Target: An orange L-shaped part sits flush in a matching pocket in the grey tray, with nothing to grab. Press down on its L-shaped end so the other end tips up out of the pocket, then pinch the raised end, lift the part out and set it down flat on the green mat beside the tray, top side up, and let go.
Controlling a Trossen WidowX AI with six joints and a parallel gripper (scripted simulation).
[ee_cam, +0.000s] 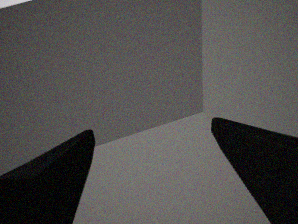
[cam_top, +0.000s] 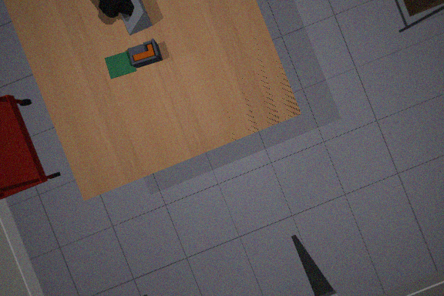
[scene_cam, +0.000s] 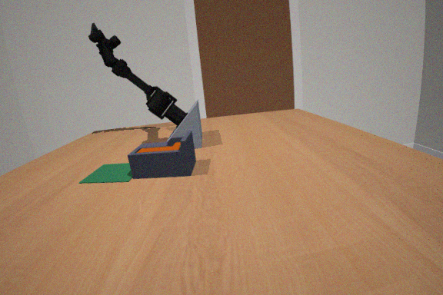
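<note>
My gripper tip is 570 mm short of the orange l-shaped part, 510 mm above it and 340 mm to the right of it. Also, from my gripper tip: green mat 570 mm below, 530 mm ahead, 170 mm to the left.
</note>
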